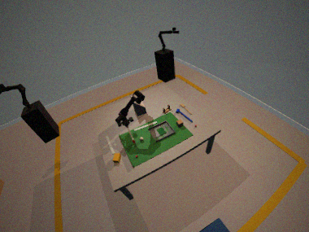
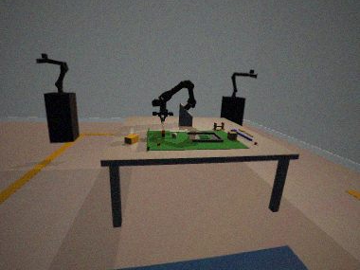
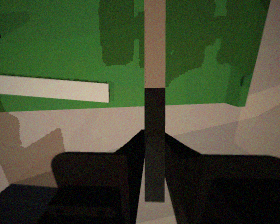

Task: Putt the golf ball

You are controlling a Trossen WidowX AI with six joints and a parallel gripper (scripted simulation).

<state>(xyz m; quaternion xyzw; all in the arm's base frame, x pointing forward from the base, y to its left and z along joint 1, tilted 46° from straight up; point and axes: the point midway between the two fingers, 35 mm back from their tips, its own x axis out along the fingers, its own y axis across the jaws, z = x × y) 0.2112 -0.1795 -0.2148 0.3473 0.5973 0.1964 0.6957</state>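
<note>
The red putter lies 12 cm ahead of my gripper tip and 1 cm to the right of it. Round my gripper tip: green mat 27 cm ahead, 20 cm to the left, 7 cm below; then white golf ball 23 cm ahead, 6 cm to the left, 5 cm below; then brown cube 53 cm to the left, 34 cm ahead, 4 cm below.
</note>
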